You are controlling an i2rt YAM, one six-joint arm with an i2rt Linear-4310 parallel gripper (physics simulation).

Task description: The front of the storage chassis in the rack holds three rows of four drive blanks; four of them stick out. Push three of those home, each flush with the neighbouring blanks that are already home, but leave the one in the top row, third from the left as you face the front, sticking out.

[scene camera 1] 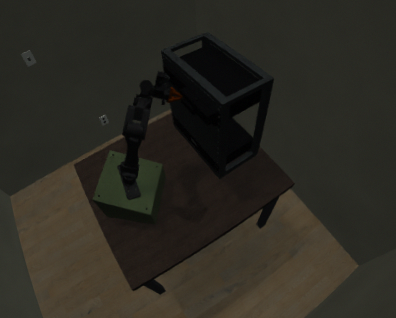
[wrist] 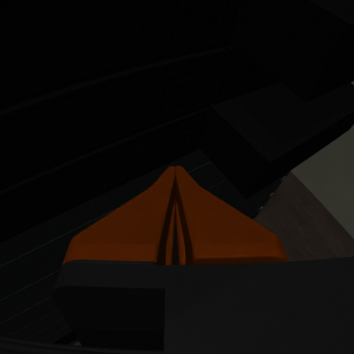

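Pixels of known places: gripper, between the fingertips: (scene camera 1: 183, 97); arm's base, origin of its link: (scene camera 1: 128, 181).
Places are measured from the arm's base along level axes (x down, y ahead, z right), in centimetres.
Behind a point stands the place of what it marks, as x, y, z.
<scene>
My gripper (scene camera 1: 180, 94) {-26.6, 40.3, -15.3} (wrist: 174, 177) is shut with its orange fingertips together and nothing between them. It is at the front of the dark storage chassis, near its left part in the scene view. In the wrist view a dark drive blank (wrist: 282, 120) sticks out to the right of the fingertips, and another dark block (wrist: 295, 45) juts out above it at the upper right. The chassis front (wrist: 100, 135) fills the upper left, with faint row seams. It is very dark; the other blanks cannot be told apart, and whether the fingertips touch the front is unclear.
The grey rack (scene camera 1: 223, 145) {-13.6, 48.6, 10.8} stands on the brown table (scene camera 1: 200, 225) {18.4, 25.2, 31.3}, with a dark panel below the chassis. The arm stands on a green box (scene camera 1: 112, 187) {-2.2, -8.9, 1.2} at the table's left. Part of the table (wrist: 305, 225) shows at the right in the wrist view.
</scene>
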